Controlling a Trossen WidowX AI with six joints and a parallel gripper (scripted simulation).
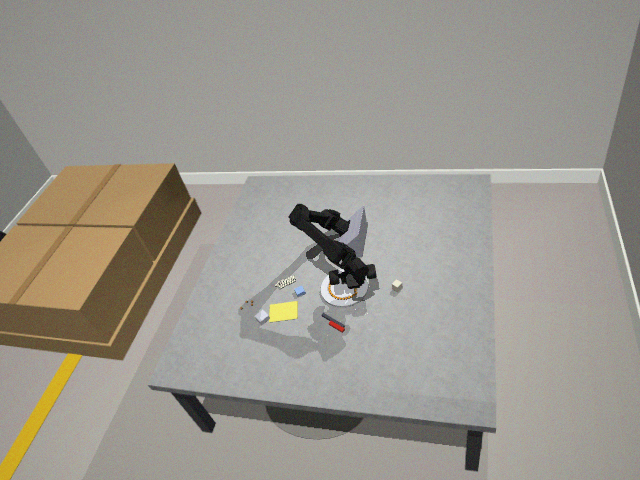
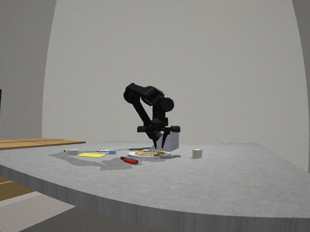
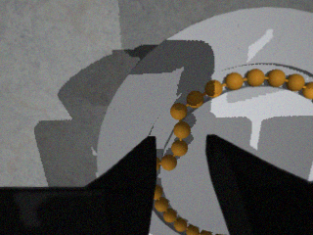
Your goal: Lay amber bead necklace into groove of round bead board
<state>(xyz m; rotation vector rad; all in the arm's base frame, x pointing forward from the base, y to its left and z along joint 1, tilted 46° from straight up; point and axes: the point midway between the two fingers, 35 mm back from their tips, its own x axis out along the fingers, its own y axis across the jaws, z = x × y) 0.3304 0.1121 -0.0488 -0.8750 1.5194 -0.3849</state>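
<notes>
Now: gripper tip 6 cm to the left of the round bead board, 3 cm above it and 2 cm past it. Round my gripper tip: blue cube (24 cm to the right, 3 cm below, 2 cm ahead); cream cube (16 cm to the left, 4 cm behind, 2 cm below); red-handled tool (16 cm ahead, 6 cm to the right, 3 cm below).
</notes>
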